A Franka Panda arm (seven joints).
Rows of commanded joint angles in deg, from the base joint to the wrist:
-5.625 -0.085 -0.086 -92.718 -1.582 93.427 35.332
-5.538 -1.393 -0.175 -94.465 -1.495 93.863 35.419
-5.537 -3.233 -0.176 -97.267 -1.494 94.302 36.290
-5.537 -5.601 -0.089 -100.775 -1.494 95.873 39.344
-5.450 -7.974 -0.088 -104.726 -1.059 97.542 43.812
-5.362 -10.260 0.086 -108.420 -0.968 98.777 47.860
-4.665 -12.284 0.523 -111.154 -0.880 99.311 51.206
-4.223 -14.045 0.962 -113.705 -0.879 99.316 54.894
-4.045 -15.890 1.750 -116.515 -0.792 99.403 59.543
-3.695 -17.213 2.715 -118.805 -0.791 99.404 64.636
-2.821 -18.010 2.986 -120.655 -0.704 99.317 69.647
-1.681 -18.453 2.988 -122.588 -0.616 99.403 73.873
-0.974 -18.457 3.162 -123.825 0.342 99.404 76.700
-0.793 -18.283 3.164 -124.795 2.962 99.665 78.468
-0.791 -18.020 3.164 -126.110 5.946 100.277 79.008
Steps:
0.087 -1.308 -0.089 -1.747 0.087 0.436 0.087
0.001 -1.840 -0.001 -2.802 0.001 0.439 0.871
0.000 -2.368 0.087 -3.508 0.000 1.571 3.054
0.087 -2.373 0.001 -3.951 0.435 1.669 4.468
0.088 -2.286 0.174 -3.694 0.091 1.235 4.048
0.697 -2.024 0.437 -2.734 0.088 0.534 3.346
0.442 -1.761 0.439 -2.551 0.001 0.005 3.688
0.178 -1.845 0.788 -2.810 0.087 0.087 4.649
0.350 -1.323 0.965 -2.290 0.001 0.001 5.093
0.874 -0.797 0.271 -1.850 0.087 -0.087 5.011
1.140 -0.443 0.002 -1.933 0.088 0.086 4.226
0.707 -0.004 0.174 -1.237 0.958 0.001 2.827
0.181 0.174 0.002 -0.970 2.620 0.261 1.768
0.002 0.263 0.000 -1.315 2.984 0.612 0.540

